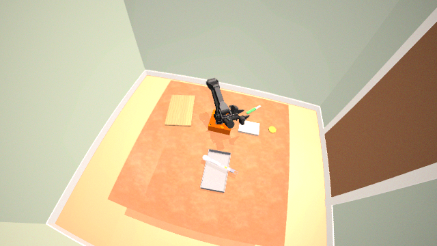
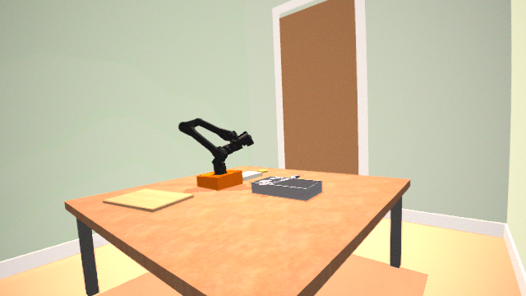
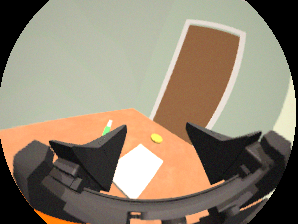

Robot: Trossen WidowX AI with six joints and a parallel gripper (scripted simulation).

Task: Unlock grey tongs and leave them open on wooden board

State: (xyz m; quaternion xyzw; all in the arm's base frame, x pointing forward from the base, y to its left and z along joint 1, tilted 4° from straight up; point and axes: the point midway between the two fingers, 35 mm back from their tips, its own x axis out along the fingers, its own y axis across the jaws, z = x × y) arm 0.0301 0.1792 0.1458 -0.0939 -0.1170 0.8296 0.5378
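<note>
Right now my gripper tip is 40 cm short of the grey roasting tin, 21 cm to the left of it and 20 cm above it. The rest, counted from my gripper tip: white pad (6 cm to the left, 21 cm below); wooden board (16 cm behind, 57 cm to the right, 22 cm below); small yellow disc (28 cm to the left, 21 cm below).
</note>
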